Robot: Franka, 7 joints.
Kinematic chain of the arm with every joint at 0, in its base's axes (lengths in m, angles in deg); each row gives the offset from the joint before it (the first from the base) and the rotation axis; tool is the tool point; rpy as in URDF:
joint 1: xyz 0 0 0.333 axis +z
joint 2: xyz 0 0 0 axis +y
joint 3: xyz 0 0 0.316 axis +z
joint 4: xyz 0.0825 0 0 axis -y
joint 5: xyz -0.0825 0 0.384 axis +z
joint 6: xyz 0 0 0 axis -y
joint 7: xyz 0.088 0 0 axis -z
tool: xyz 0 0 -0.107 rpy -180 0 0
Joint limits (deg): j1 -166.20..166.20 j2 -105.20..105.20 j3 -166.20..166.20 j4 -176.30..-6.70 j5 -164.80..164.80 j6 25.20..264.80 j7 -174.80..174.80
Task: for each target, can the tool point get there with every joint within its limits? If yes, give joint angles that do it. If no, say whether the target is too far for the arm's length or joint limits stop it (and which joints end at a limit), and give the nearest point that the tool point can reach.
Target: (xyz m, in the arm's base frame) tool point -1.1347 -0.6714 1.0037
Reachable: no: too far | nearest point -0.6581 -0.3894 0.7220 | short by 0.621 m
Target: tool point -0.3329 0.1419 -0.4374
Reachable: no: joint limits stop it (at a limit: joint 2) | nearest point -0.3233 0.1378 -0.3564 | short by 0.082 m
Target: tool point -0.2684 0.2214 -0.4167
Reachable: no: joint limits stop it (at a limit: joint 2) | nearest point -0.2634 0.2173 -0.3576 | short by 0.059 m
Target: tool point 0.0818 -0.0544 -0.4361
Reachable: no: joint limits stop it (at a limit: joint 2) | nearest point 0.1068 -0.0710 -0.3376 | short by 0.103 m
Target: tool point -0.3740 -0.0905 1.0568
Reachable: yes | joints -135.16 11.66 -69.46 -36.26 120.25 88.21 127.85
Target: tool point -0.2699 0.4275 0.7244
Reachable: yes | joints 38.37 -41.86 53.78 -101.11 -129.91 171.14 113.79
